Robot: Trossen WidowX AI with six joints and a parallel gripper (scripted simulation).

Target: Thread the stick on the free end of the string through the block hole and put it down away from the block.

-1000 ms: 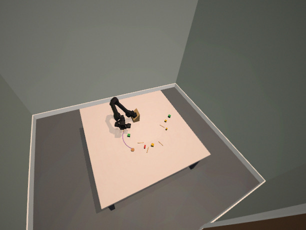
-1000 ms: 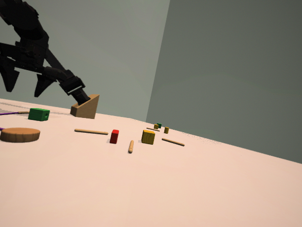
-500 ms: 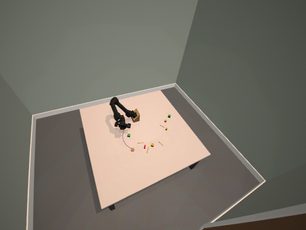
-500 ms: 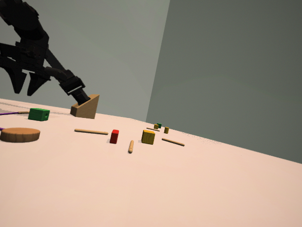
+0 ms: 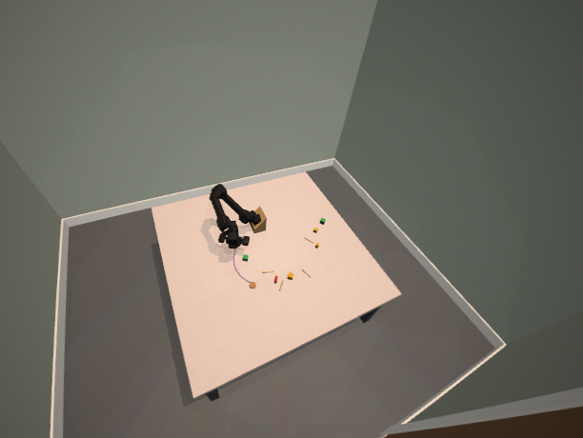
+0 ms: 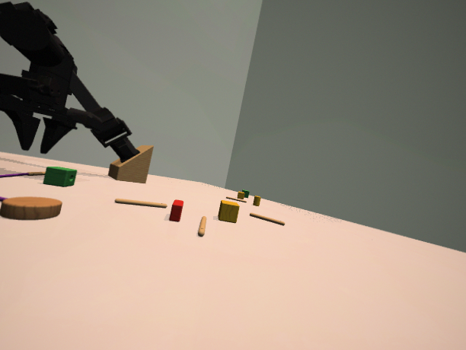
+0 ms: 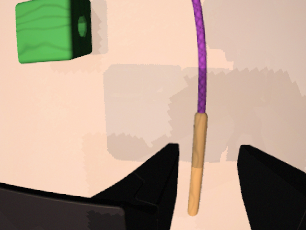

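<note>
Now: the thin wooden stick 5 cm below my gripper tip, 2 cm behind it and 1 cm to the left of it. The rest, counted from my gripper tip: red block: 28 cm ahead, 20 cm to the left, 4 cm below; then round wooden button: 27 cm ahead, 6 cm to the left, 4 cm below; then green block: 8 cm ahead, 5 cm to the left, 3 cm below.
</note>
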